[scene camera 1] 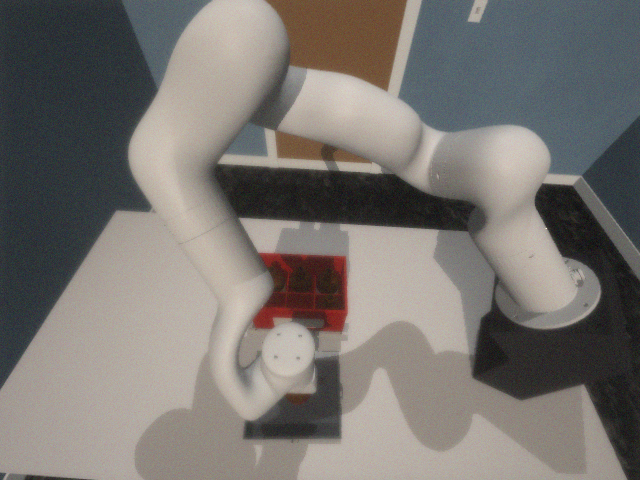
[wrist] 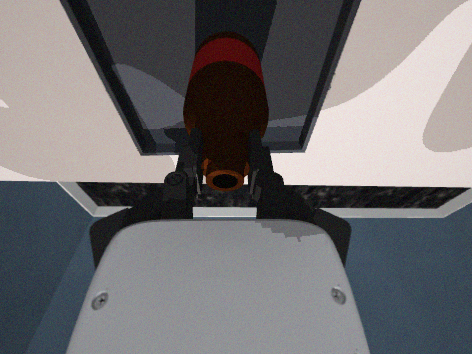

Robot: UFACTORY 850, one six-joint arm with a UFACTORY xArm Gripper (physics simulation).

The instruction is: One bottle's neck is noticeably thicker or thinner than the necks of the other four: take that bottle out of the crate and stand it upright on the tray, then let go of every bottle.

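A brown bottle with a red band (scene camera 1: 297, 398) (wrist: 226, 95) is upright over the dark tray (scene camera 1: 328, 403) (wrist: 305, 60). My gripper (wrist: 225, 143) is shut on this bottle at its neck; in the scene view the wrist hides the fingers. Whether the bottle's base touches the tray cannot be told. The red crate (scene camera 1: 337, 320) stands behind the tray, with brown bottles (scene camera 1: 277, 276) (scene camera 1: 299, 280) (scene camera 1: 327, 280) in its back row. The arm covers its left part. The necks in the crate are too dark and small to compare with the held one.
The arm's forearm and wrist (scene camera 1: 287, 349) hang over the left side of the crate and tray. The white table (scene camera 1: 403, 273) surrounds both. The robot's dark base block (scene camera 1: 522, 356) is at the right. The tray has a low raised rim.
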